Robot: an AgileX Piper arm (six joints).
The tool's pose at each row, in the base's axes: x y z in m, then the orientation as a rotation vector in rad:
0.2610 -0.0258 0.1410 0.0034 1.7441 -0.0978
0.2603 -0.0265 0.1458 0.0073 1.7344 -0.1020
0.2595 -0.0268 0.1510 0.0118 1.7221 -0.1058
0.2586 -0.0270 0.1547 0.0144 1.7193 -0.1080
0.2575 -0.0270 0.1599 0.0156 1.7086 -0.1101
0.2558 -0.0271 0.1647 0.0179 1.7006 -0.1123
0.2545 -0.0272 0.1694 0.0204 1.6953 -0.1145
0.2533 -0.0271 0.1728 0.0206 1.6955 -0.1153
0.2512 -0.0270 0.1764 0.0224 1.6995 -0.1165
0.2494 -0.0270 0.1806 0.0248 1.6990 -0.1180
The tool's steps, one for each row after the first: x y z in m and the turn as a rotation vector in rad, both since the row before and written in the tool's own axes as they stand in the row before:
-0.0046 -0.0010 -0.0015 0.0054 -0.0094 0.0005
-0.0050 -0.0007 -0.0016 0.0056 -0.0120 0.0012
-0.0035 -0.0005 -0.0014 0.0031 -0.0026 0.0006
-0.0050 -0.0004 -0.0018 0.0025 -0.0106 -0.0001
-0.0045 -0.0005 -0.0023 0.0031 -0.0078 0.0005
-0.0045 -0.0005 -0.0019 0.0031 -0.0051 0.0006
-0.0032 -0.0002 -0.0016 0.0006 0.0002 -0.0003
-0.0033 -0.0003 -0.0025 0.0017 0.0041 0.0003
-0.0039 -0.0004 -0.0023 0.0024 -0.0003 0.0007

